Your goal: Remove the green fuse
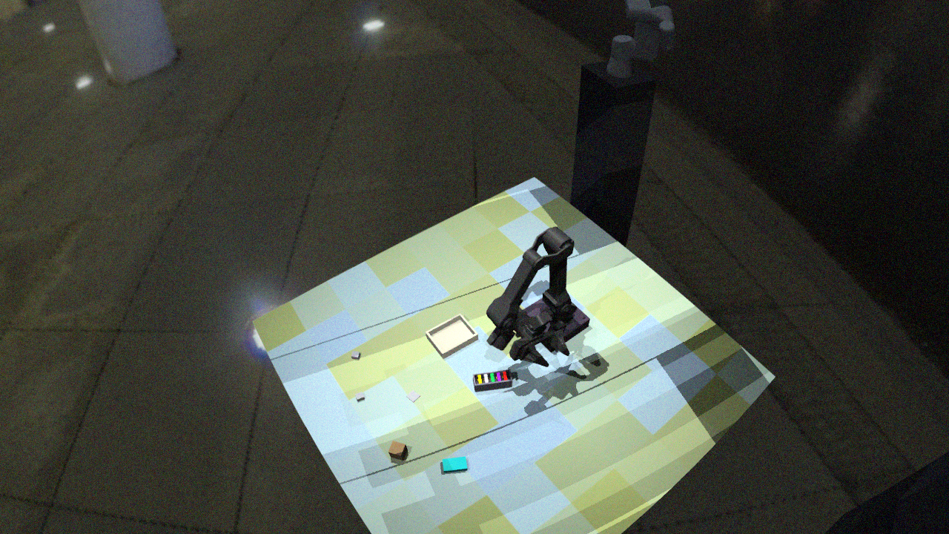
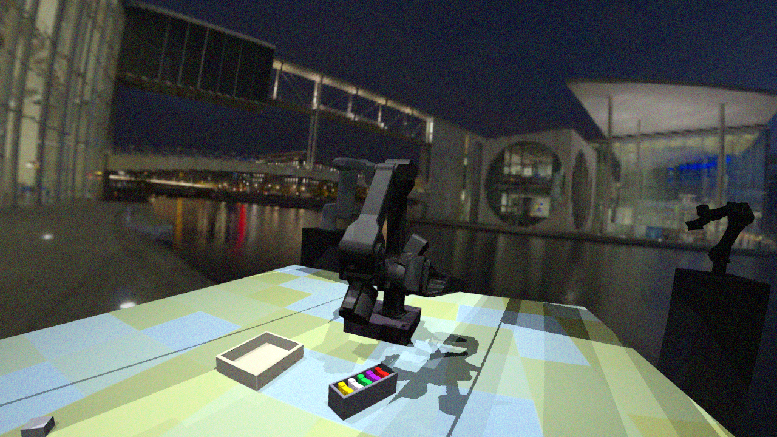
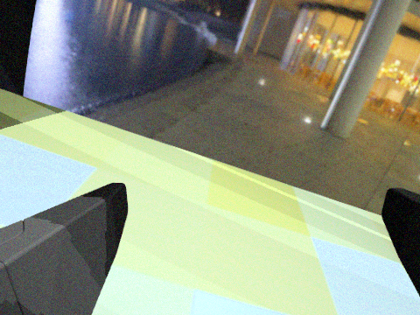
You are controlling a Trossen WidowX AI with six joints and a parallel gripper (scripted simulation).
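The green fuse is 14 cm ahead of my gripper tip, 12 cm to the right of it and 16 cm below it. From my gripper tip the other things lie so: brown cube (48 cm ahead, 2 cm to the right, 17 cm below); beige tray (18 cm ahead, 33 cm to the right, 18 cm below); cyan block (36 cm ahead, 8 cm to the left, 18 cm below).
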